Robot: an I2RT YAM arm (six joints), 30 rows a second.
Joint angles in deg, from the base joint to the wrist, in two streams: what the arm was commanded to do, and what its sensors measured. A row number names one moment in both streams.
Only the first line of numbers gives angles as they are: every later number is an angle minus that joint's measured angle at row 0.
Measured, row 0:
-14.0 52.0 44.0 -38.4 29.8 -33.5
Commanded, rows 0 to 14:
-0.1 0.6 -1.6 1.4 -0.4 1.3
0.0 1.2 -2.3 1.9 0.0 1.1
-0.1 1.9 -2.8 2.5 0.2 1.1
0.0 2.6 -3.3 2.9 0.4 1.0
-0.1 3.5 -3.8 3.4 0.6 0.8
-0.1 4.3 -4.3 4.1 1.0 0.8
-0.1 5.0 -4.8 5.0 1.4 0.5
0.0 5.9 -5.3 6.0 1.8 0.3
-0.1 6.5 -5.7 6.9 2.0 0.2
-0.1 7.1 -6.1 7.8 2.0 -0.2
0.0 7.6 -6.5 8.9 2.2 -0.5
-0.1 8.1 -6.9 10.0 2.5 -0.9
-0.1 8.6 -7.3 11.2 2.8 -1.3
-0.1 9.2 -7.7 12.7 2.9 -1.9
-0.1 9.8 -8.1 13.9 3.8 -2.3
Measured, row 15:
-0.1 8.8 -7.4 7.5 0.8 -0.5
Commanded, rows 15 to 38:
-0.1 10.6 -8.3 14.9 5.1 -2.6
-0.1 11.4 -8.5 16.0 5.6 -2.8
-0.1 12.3 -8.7 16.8 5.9 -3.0
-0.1 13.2 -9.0 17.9 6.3 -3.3
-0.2 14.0 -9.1 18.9 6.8 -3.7
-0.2 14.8 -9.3 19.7 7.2 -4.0
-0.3 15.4 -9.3 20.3 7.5 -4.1
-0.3 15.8 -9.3 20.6 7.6 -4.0
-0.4 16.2 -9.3 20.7 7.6 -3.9
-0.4 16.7 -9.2 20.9 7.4 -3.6
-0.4 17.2 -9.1 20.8 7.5 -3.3
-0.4 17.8 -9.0 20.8 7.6 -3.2
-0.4 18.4 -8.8 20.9 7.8 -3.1
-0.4 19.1 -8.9 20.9 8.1 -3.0
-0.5 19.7 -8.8 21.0 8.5 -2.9
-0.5 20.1 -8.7 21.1 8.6 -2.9
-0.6 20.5 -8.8 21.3 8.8 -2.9
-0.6 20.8 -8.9 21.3 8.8 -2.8
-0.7 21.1 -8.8 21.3 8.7 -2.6
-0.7 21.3 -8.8 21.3 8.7 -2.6
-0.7 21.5 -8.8 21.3 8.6 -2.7
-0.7 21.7 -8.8 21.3 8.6 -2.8
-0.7 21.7 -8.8 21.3 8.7 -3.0
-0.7 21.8 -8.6 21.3 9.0 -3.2
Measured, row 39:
-0.7 21.6 -9.2 19.7 6.7 -2.5
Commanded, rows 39 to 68:
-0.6 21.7 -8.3 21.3 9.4 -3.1
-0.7 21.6 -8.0 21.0 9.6 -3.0
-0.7 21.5 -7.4 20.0 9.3 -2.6
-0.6 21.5 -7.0 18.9 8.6 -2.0
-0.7 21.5 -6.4 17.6 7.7 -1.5
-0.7 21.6 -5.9 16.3 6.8 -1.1
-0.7 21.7 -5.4 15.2 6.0 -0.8
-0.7 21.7 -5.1 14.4 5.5 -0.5
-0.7 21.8 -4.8 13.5 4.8 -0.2
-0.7 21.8 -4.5 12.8 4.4 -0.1
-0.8 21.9 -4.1 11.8 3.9 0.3
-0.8 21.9 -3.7 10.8 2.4 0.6
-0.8 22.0 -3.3 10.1 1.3 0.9
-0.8 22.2 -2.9 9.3 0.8 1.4
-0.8 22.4 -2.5 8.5 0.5 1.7
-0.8 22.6 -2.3 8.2 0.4 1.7
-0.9 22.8 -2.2 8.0 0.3 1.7
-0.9 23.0 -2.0 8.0 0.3 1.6
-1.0 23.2 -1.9 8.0 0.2 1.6
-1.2 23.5 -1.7 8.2 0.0 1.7
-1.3 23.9 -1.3 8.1 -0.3 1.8
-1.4 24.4 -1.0 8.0 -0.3 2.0
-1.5 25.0 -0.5 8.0 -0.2 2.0
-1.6 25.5 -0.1 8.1 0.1 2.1
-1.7 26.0 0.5 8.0 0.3 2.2
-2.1 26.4 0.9 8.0 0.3 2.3
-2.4 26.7 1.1 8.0 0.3 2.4
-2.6 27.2 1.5 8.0 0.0 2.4
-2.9 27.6 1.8 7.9 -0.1 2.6
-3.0 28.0 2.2 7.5 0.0 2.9
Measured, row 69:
-2.7 27.3 1.2 8.5 0.4 1.0
